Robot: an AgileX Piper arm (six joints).
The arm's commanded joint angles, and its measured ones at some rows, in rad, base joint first. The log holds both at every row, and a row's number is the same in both.
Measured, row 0:
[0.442 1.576 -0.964 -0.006 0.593 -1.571]
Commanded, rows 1 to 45:
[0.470 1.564 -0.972 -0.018 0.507 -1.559]
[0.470 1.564 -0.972 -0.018 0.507 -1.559]
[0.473 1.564 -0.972 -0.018 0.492 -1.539]
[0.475 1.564 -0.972 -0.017 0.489 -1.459]
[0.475 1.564 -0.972 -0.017 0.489 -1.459]
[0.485 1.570 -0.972 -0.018 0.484 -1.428]
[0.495 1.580 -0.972 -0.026 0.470 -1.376]
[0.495 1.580 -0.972 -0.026 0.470 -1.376]
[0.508 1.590 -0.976 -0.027 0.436 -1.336]
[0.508 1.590 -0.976 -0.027 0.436 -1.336]
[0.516 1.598 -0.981 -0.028 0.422 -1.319]
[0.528 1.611 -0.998 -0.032 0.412 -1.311]
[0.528 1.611 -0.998 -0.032 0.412 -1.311]
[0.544 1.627 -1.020 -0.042 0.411 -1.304]
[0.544 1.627 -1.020 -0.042 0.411 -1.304]
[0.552 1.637 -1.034 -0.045 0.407 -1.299]
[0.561 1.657 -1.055 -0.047 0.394 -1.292]
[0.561 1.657 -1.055 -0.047 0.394 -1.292]
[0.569 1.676 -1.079 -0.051 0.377 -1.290]
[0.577 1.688 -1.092 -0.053 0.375 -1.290]
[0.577 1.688 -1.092 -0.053 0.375 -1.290]
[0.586 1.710 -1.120 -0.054 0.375 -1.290]
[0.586 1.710 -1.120 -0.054 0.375 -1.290]
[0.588 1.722 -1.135 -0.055 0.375 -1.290]
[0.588 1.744 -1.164 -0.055 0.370 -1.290]
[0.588 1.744 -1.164 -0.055 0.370 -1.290]
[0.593 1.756 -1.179 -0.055 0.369 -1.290]
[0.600 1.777 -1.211 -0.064 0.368 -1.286]
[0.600 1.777 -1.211 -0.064 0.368 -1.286]
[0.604 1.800 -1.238 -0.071 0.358 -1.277]
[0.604 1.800 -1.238 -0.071 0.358 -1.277]
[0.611 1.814 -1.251 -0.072 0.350 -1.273]
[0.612 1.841 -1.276 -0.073 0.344 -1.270]
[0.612 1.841 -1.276 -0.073 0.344 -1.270]
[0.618 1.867 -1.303 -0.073 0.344 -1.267]
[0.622 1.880 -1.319 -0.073 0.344 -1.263]
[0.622 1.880 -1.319 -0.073 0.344 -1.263]
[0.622 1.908 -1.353 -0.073 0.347 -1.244]
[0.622 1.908 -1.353 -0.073 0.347 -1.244]
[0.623 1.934 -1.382 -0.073 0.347 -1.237]
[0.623 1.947 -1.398 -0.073 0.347 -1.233]
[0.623 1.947 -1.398 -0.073 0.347 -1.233]
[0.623 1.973 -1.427 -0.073 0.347 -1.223]
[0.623 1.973 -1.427 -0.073 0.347 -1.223]
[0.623 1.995 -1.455 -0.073 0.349 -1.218]
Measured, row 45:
[0.620 1.967 -1.416 -0.070 0.352 -1.238]
